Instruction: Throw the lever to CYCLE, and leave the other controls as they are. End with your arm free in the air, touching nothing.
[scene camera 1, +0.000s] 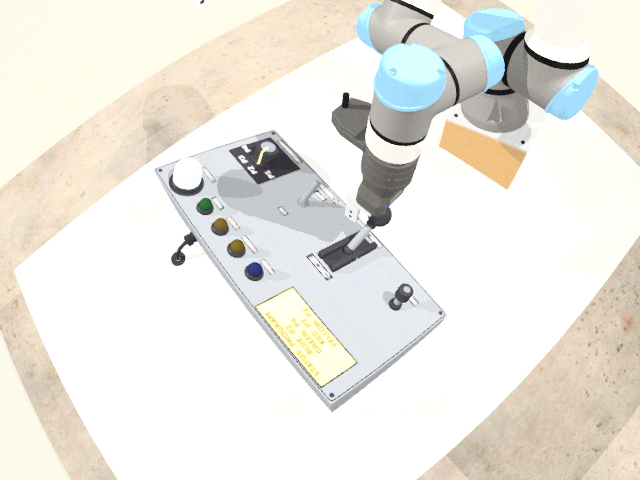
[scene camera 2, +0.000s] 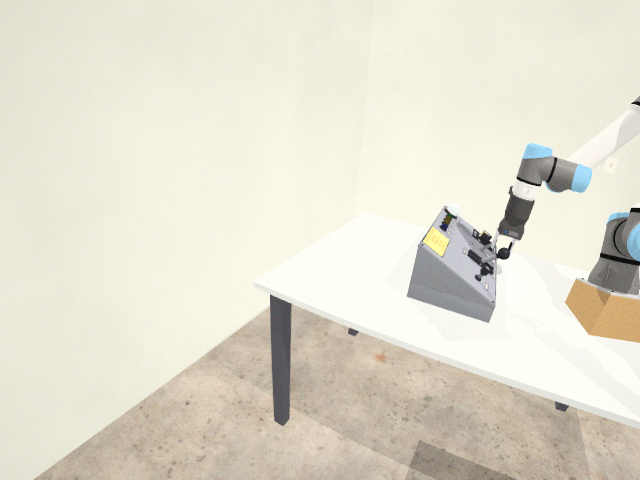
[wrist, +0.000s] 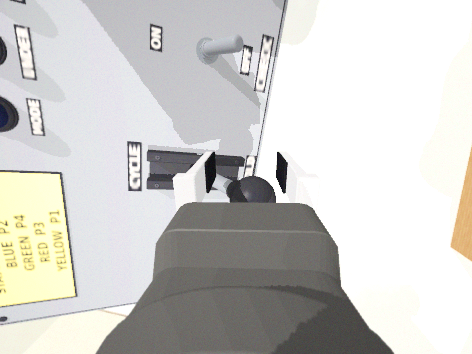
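Where they show: gripper, fingertip midpoint: (scene camera 1: 362, 205) (scene camera 2: 500, 249) (wrist: 245, 164); arm's base at its link origin: (scene camera 1: 495, 108) (scene camera 2: 611, 287).
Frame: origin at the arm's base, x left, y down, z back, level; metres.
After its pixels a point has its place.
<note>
The lever, a grey rod with a black ball knob (scene camera 1: 381, 216) @[x 0.073, y -0.040, z -0.376 m] (scene camera 2: 503, 253) @[x 0.081, y -0.030, z -0.372 m] (wrist: 254, 190) @[x 0.050, y -0.038, z -0.371 m], stands in a black slotted guide (scene camera 1: 336, 256) @[x 0.067, y 0.019, z -0.458 m] (wrist: 196, 158) @[x 0.051, y 0.018, z -0.435 m] on the sloped grey panel. It leans to the end with the partly hidden HOLD label (wrist: 250, 165) @[x 0.054, y 0.057, z -0.377 m], away from the CYCLE label (scene camera 1: 319, 266) @[x 0.071, y 0.003, z -0.493 m] (wrist: 134, 166) @[x 0.070, y 0.003, z -0.494 m]. My gripper (scene camera 2: 503, 244) @[x 0.035, y -0.023, z -0.382 m] (wrist: 245, 164) @[x 0.035, y -0.023, z -0.382 m] is open, its fingers on either side of the knob in the wrist view. The gripper body hides the knob's lower edge there. Whether a finger touches the knob or rod I cannot tell.
A toggle switch (scene camera 1: 310, 192) @[x -0.050, y 0.006, z -0.428 m] (wrist: 220, 46) @[x -0.051, y 0.002, z -0.425 m] stands beside the lever, with a rotary knob (scene camera 1: 267, 149) @[x -0.166, y -0.003, z -0.442 m] further along. A small black-knobbed control (scene camera 1: 402, 295) @[x 0.190, y -0.013, z -0.421 m] is on the lever's other side. Several round buttons and a white dome (scene camera 1: 187, 174) @[x -0.156, y -0.080, z -0.595 m] line the panel's far edge.
</note>
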